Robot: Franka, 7 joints.
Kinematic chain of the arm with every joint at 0, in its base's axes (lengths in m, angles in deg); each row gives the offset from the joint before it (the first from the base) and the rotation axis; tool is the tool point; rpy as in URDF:
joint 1: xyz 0 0 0.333 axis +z
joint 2: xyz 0 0 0 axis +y
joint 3: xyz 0 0 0.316 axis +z
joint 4: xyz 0.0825 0 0 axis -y
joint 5: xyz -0.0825 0 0.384 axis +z
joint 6: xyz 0 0 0 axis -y
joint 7: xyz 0.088 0 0 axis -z
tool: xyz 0 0 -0.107 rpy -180 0 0
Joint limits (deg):
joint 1: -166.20..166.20
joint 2: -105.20..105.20
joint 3: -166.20..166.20
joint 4: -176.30..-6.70
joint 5: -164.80..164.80
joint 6: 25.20..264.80
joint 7: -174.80..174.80
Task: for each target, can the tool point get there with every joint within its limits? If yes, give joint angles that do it. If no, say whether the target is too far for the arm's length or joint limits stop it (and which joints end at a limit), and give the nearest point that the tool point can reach.
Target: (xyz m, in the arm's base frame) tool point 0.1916 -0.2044 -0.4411
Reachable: no: joint limits stop it (at a limit: joint 2) | nearest point 0.1919 -0.2047 -0.3608 | short by 0.080 m
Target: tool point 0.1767 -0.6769 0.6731
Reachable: yes | joints -83.46 81.88 129.46 -25.32 -106.10 206.84 53.54
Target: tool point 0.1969 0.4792 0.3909
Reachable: yes | joints 127.72 1.92 -49.79 -134.27 -111.08 93.94 -57.14
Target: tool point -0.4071 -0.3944 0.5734
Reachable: yes | joints -18.88 -84.33 -55.73 -98.58 114.98 199.56 -140.82
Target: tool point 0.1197 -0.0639 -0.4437
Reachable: no: joint limits stop it (at a limit: joint 2) | nearest point 0.1404 -0.0750 -0.3461 | short by 0.100 m
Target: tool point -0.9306 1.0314 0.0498
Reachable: no: too far | nearest point -0.5631 0.6241 0.1616 | short by 0.560 m
